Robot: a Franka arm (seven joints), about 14 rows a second.
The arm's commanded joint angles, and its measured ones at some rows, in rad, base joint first. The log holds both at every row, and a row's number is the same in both.
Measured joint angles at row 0: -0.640, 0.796, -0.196, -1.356, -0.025, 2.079, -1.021
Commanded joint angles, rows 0 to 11: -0.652, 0.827, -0.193, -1.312, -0.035, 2.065, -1.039; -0.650, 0.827, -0.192, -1.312, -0.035, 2.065, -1.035; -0.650, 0.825, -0.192, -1.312, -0.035, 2.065, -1.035; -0.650, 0.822, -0.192, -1.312, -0.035, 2.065, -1.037; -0.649, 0.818, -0.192, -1.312, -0.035, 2.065, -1.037; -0.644, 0.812, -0.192, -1.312, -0.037, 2.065, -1.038; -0.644, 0.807, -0.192, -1.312, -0.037, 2.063, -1.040; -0.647, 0.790, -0.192, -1.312, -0.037, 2.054, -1.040; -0.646, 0.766, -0.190, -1.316, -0.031, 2.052, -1.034; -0.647, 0.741, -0.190, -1.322, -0.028, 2.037, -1.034; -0.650, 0.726, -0.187, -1.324, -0.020, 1.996, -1.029; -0.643, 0.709, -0.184, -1.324, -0.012, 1.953, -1.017
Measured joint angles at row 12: -0.640, 0.760, -0.196, -1.314, -0.023, 2.026, -1.023
